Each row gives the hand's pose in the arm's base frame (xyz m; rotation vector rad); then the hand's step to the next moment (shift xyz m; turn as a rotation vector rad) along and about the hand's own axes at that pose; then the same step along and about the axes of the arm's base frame.
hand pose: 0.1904 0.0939 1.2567 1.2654 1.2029 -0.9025
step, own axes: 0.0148 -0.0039 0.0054 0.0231 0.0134 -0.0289
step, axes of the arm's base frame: -0.0001 -0.0040 -0.0157 0.0129 0.0330 -0.0171
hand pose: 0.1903 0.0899 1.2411 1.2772 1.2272 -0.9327
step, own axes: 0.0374 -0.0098 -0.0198 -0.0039 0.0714 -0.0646
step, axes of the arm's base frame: -0.0063 0.0233 -0.0361 0.0604 0.0713 0.0234
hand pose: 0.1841 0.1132 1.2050 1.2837 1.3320 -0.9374
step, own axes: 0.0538 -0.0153 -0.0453 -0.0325 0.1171 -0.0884
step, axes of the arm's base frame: -0.0172 0.0525 -0.0462 0.0995 0.0948 0.0607
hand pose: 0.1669 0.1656 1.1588 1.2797 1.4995 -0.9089
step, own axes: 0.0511 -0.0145 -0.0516 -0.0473 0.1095 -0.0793
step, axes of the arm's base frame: -0.0248 0.0607 -0.0344 0.0940 0.0806 0.0720
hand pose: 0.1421 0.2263 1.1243 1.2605 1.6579 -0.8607
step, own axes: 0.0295 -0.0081 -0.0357 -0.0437 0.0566 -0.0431
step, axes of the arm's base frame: -0.0193 0.0409 -0.0129 0.0504 0.0363 0.0557
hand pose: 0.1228 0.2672 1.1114 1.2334 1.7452 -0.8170
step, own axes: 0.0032 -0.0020 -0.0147 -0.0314 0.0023 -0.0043
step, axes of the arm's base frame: -0.0062 0.0133 0.0038 0.0066 -0.0086 0.0299
